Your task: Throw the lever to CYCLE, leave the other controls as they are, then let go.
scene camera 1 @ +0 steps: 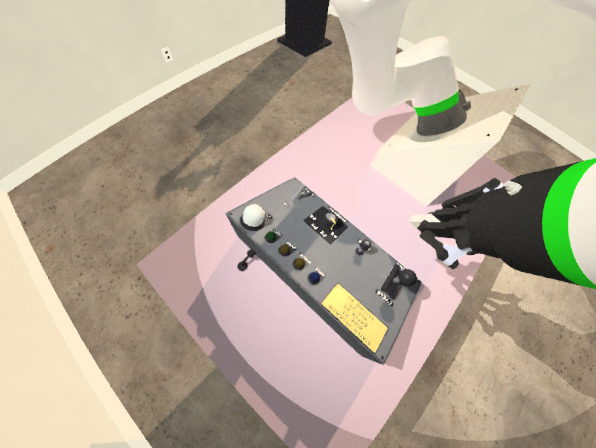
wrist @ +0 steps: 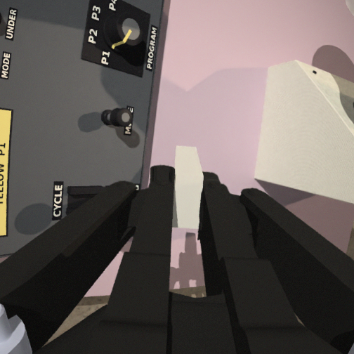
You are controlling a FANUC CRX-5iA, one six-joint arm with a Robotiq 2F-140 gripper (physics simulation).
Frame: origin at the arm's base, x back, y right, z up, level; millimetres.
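Seen in the pictures: gripper, fingertip midpoint: (scene camera 1: pixel 416 223); arm's base, link origin: (scene camera 1: pixel 440 124).
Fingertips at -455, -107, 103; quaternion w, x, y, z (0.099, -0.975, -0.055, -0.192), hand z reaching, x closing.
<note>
Pixels of each thing's middle, then the offset from my fingertips to it, as dx, dy, dz. "pt": a spot on its surface instead. Level surfaces: height alone.
- grey control panel, surface height: dz -170
- CYCLE label, surface spot: (scene camera 1: pixel 385 296) pt -86, -79, -187
- small black toggle, body centre: (scene camera 1: pixel 361 248) -27, +42, -196
- PROGRAM selector, body centre: (scene camera 1: pixel 328 220) -27, +162, -194
- white dome, surface spot: (scene camera 1: pixel 253 215) pt -187, +280, -105
- yellow plate, surface spot: (scene camera 1: pixel 356 317) pt -184, -48, -150
The grey control panel (scene camera 1: pixel 320 260) (wrist: pixel 45 150) lies on a pink mat. Its lever has a black ball knob (scene camera 1: pixel 407 277) beside a dark slot in the scene view; my fingers hide the knob in the wrist view. The CYCLE label (scene camera 1: pixel 385 296) (wrist: pixel 58 200) marks one end of the slot. I cannot tell surely which end the lever leans to. My gripper (scene camera 1: pixel 431 222) (wrist: pixel 184 164) is shut, with a cream tip showing at the fingertips. In the scene view it is off the panel's right side, apart from the lever knob.
A small black toggle (scene camera 1: pixel 365 245) (wrist: pixel 119 117) and the PROGRAM selector (scene camera 1: pixel 331 219) (wrist: pixel 130 31) stand on the panel. A white dome (scene camera 1: pixel 253 215), small coloured lamps and a yellow plate (scene camera 1: pixel 356 317) (wrist: pixel 4 172) are there too. The pale robot pedestal (scene camera 1: pixel 425 175) (wrist: pixel 300 135) stands nearby.
</note>
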